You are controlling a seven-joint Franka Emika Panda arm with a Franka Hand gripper.
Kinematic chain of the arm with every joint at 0, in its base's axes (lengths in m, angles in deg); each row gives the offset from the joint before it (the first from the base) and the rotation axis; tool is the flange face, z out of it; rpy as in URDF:
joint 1: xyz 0 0 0.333 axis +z
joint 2: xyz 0 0 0 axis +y
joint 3: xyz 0 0 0.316 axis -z
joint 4: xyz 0.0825 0 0 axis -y
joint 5: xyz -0.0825 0 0.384 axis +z
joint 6: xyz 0 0 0 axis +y
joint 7: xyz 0.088 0 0 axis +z
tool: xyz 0 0 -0.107 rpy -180 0 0
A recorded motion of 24 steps. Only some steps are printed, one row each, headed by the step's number.
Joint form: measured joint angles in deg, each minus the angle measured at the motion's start. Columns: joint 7, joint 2, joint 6, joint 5, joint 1, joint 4, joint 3.
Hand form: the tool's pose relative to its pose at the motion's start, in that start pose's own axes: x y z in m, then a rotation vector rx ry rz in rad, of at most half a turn. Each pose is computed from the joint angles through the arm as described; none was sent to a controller.
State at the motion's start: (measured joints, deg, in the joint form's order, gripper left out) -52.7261 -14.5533 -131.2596 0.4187 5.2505 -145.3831 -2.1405
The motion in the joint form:
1: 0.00 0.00 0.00 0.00 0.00 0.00 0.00
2: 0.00 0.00 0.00 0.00 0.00 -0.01 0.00
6: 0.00 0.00 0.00 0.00 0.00 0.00 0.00
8: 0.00 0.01 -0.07 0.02 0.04 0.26 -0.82
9: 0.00 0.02 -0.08 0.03 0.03 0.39 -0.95
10: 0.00 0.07 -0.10 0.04 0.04 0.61 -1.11
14: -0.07 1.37 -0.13 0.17 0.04 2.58 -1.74
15: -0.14 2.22 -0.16 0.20 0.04 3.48 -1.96
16: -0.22 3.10 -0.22 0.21 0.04 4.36 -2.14
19: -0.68 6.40 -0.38 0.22 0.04 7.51 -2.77
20: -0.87 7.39 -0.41 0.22 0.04 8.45 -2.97
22: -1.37 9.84 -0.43 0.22 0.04 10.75 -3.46
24: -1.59 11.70 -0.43 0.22 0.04 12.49 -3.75
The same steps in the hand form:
1: 0.0000 0.0000 0.0000 0.0000 0.0000 0.0000
2: 0.0000 0.0000 0.0001 -0.0001 -0.0001 0.0000
6: 0.0000 0.0000 0.0000 0.0000 0.0000 0.0000
8: -0.0043 -0.0050 -0.0019 0.0025 0.0059 -0.0144
9: -0.0046 -0.0061 -0.0029 0.0041 0.0075 -0.0163
10: -0.0050 -0.0079 -0.0042 0.0064 0.0099 -0.0191
14: -0.0027 -0.0196 -0.0091 0.0166 0.0166 -0.0276
15: -0.0013 -0.0249 -0.0093 0.0181 0.0169 -0.0300
16: 0.0005 -0.0299 -0.0092 0.0194 0.0169 -0.0318
19: 0.0064 -0.0480 -0.0066 0.0214 0.0145 -0.0351
20: 0.0080 -0.0534 -0.0055 0.0218 0.0134 -0.0355
22: 0.0118 -0.0666 -0.0023 0.0220 0.0094 -0.0356
24: 0.0150 -0.0762 0.0006 0.0220 0.0058 -0.0369

